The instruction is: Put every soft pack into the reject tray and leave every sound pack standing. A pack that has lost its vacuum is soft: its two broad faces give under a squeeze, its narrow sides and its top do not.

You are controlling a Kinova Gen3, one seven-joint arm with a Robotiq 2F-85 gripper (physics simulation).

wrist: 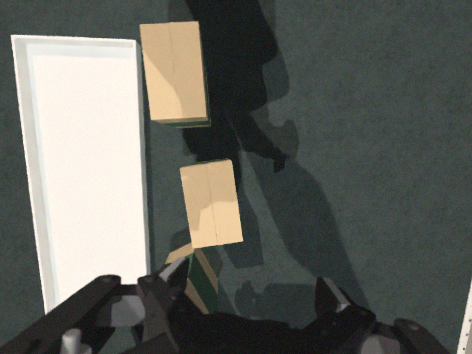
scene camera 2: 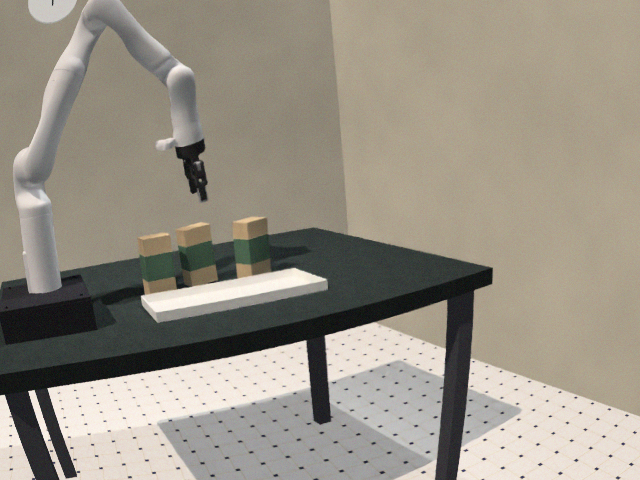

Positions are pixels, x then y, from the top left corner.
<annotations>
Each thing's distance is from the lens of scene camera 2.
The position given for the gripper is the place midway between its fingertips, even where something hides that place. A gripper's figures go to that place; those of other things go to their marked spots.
gripper [scene camera 2: 199, 196]: 1.45 m
white reject tray [scene camera 2: 231, 294]: 1.32 m
</annotations>
